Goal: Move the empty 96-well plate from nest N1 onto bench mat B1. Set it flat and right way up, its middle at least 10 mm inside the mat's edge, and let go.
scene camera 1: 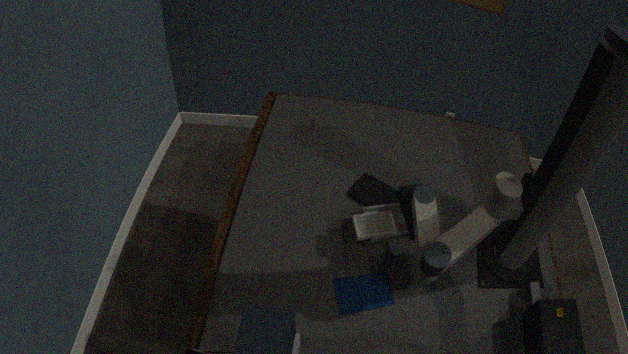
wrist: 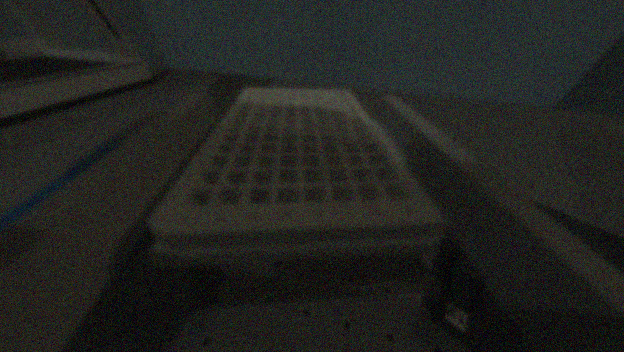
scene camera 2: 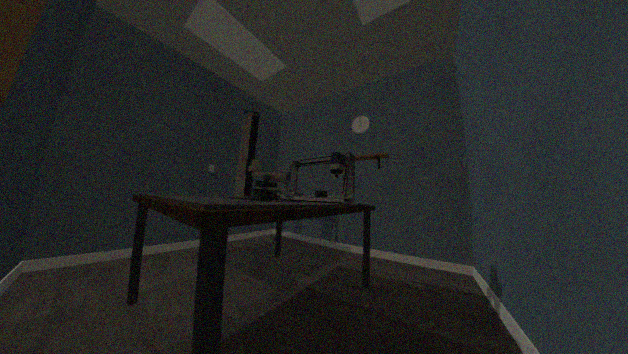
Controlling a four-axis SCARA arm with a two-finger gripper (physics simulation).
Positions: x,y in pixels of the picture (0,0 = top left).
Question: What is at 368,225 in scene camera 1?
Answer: A pale 96-well plate.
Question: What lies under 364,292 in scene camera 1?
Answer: A blue bench mat.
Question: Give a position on a pale 96-well plate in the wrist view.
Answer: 287,174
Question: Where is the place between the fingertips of my gripper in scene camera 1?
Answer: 367,224
